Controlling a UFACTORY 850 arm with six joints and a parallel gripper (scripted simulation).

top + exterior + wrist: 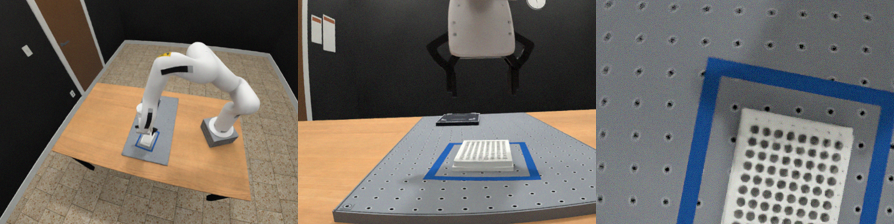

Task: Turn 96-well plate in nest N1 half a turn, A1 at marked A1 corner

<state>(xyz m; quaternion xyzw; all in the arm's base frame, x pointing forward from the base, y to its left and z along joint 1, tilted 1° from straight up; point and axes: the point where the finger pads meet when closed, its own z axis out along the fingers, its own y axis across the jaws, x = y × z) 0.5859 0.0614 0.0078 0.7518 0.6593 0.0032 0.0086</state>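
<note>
Right now the white 96-well plate is 100 mm below my hand. Round my hand: plate nest N1: 380 mm to the right, 100 mm below, 30 mm behind.
</note>
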